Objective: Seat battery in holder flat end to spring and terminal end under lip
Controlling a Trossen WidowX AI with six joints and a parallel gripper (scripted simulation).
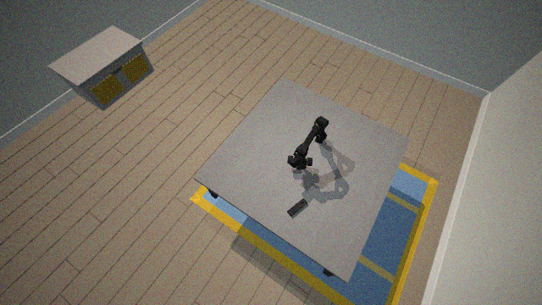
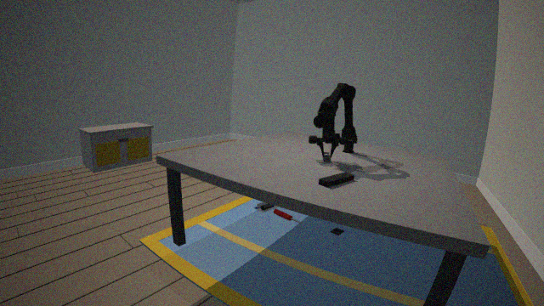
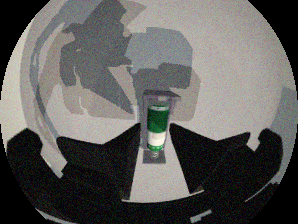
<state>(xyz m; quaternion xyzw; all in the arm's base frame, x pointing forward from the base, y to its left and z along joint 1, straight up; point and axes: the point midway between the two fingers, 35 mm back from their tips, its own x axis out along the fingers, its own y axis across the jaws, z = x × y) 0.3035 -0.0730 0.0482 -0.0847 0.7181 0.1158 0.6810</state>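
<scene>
My gripper tip is right at the battery. Round my gripper tip: red screwdriver: 310 mm ahead, 60 mm to the right, 200 mm below.
</scene>
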